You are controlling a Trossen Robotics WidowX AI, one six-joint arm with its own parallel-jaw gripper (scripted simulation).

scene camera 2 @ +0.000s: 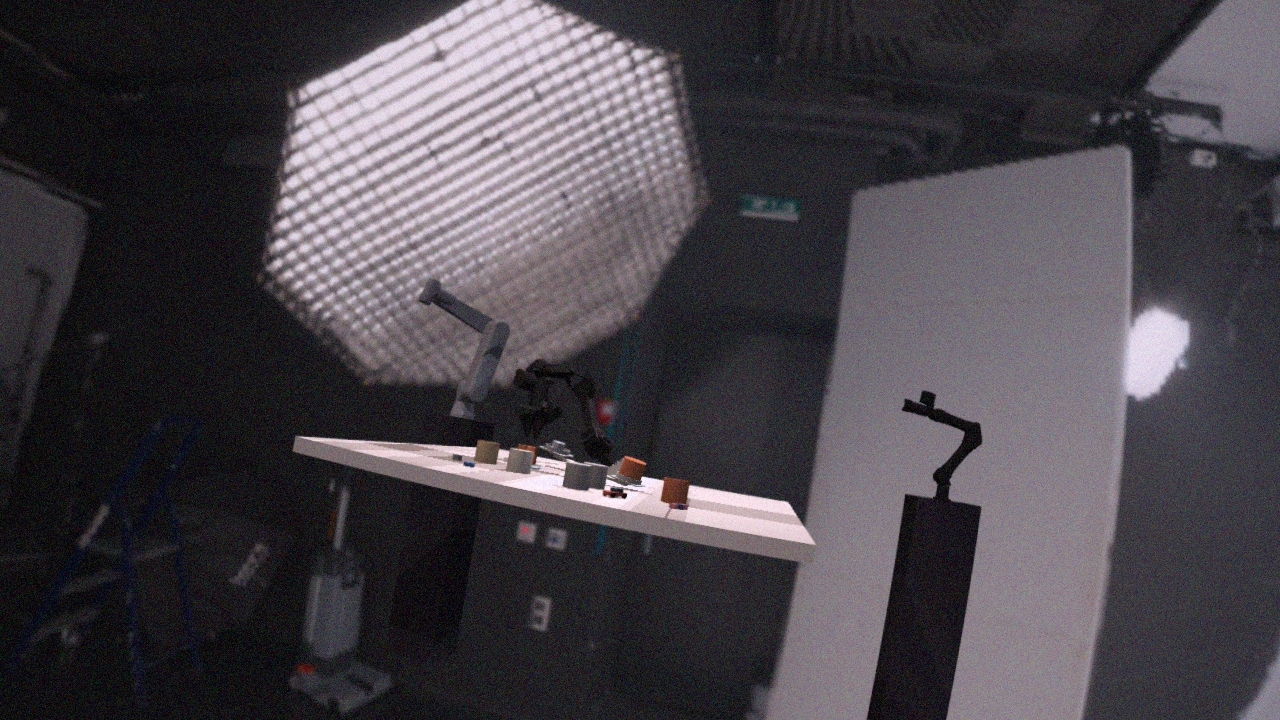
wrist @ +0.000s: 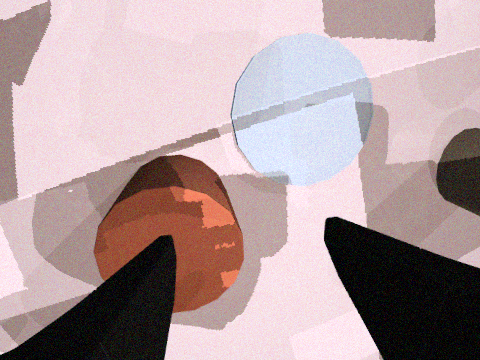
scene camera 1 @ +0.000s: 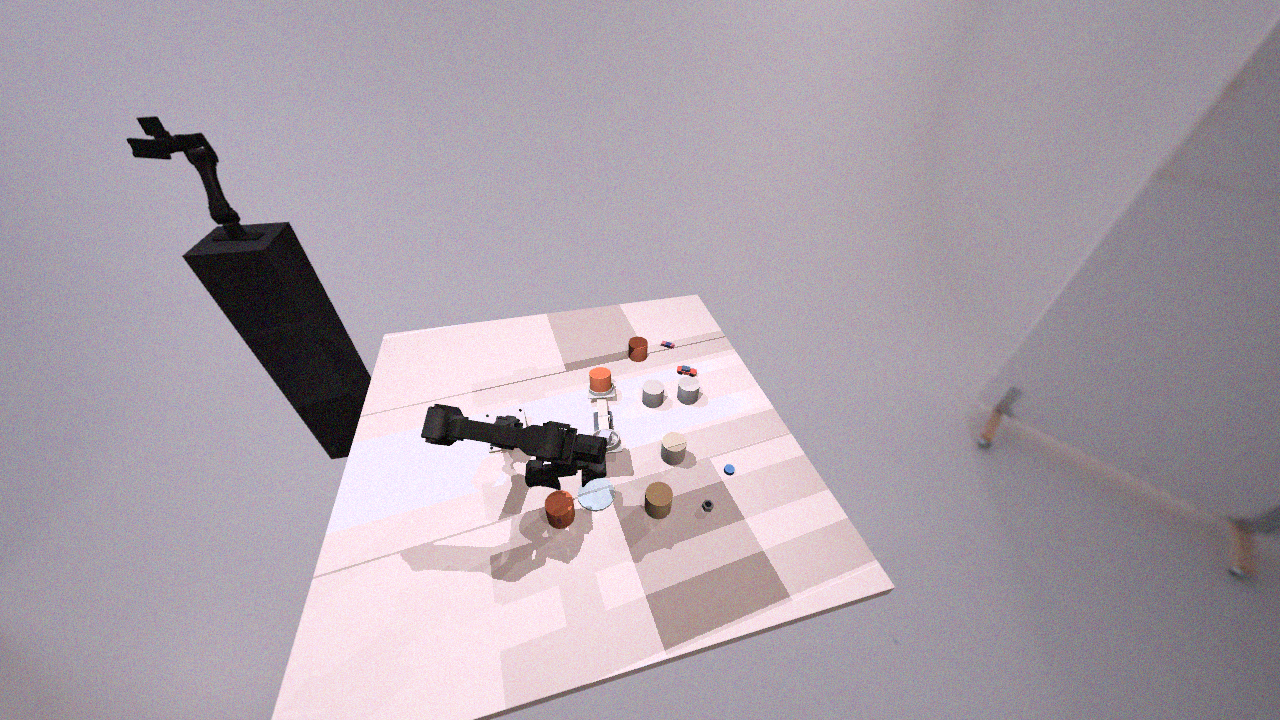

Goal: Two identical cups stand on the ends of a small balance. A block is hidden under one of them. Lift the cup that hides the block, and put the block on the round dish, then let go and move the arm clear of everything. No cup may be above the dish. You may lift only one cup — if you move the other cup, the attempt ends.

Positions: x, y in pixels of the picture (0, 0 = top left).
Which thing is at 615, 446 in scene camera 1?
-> A balance beam.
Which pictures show my gripper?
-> Scene camera 2, the wrist view and scene camera 1: all of them.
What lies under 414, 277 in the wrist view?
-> My gripper.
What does my gripper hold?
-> Nothing.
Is my gripper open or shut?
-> Open.
